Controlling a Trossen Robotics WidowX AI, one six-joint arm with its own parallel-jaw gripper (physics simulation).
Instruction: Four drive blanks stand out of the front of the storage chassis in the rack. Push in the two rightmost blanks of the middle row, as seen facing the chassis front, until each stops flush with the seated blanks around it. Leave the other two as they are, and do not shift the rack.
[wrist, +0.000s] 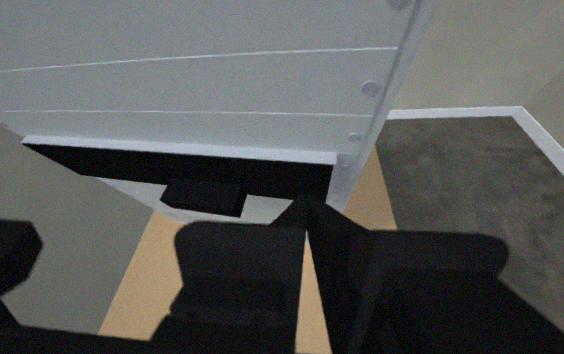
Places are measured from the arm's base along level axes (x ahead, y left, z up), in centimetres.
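Pixels of known places: gripper, fingertip midpoint: (305, 201).
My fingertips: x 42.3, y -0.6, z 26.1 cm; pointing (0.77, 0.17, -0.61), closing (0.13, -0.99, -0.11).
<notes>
Behind a point stands the place of what it marks.
The storage chassis front (125, 162) {x 47.3, y 24.4, z 19.9 cm} shows as a dark, foreshortened band under a pale top edge, in the middle left of the wrist view. One black drive blank (202, 196) {x 45.3, y 13.3, z 16.8 cm} stands out from it, left of the fingertips. The right part of the front shows no block standing out, but it is too dark to tell single blanks or rows apart. My gripper (305, 201) {x 42.3, y -0.6, z 26.1 cm} is shut and empty. Its tips overlap the lower right end of the front in the view; whether they touch it is unclear. The fingers hide what is behind them.
Light grey rack panels (200, 87) {x 49.1, y 8.3, z 29.4 cm} rise above the chassis, with round knobs (370, 88) {x 49.1, y -3.9, z 29.4 cm} along their right edge. A tan surface (135, 280) {x 29.2, y 51.7, z -22.1 cm} lies below. A dark grey floor area (450, 170) with a white border (460, 111) is at the right.
</notes>
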